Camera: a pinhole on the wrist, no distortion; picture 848 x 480 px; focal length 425.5 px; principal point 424.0 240.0 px. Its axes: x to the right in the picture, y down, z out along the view. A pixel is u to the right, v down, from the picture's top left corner.
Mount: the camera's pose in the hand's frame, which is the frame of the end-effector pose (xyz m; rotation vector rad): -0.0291 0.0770 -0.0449 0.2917 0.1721 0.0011
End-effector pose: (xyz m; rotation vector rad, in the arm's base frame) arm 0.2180 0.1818 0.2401 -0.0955 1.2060 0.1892
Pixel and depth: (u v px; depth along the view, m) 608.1 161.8 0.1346
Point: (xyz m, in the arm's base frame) 0.2920 0.2139 0.2166
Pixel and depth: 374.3 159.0 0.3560
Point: 0.4876 0.1401 0.3473
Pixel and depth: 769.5 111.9 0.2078
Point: 0.3803 0.1789 0.1167
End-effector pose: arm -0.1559 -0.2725 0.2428 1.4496 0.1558 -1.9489
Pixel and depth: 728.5 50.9 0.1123
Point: -0.1921 -0.3185 0.1950
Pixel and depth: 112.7 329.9 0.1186
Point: -0.1759 -0.3211 0.3775
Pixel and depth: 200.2 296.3 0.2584
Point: -0.3055 -0.3536 0.4421
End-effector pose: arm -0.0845 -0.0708 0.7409 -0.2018 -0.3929 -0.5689
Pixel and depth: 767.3 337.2 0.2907
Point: 0.0823 -0.0795 1.0300
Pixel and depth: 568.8 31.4 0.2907
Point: -0.1272 -0.1914 0.9549
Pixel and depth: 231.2 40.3 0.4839
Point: -0.4907 -0.1124 1.0407
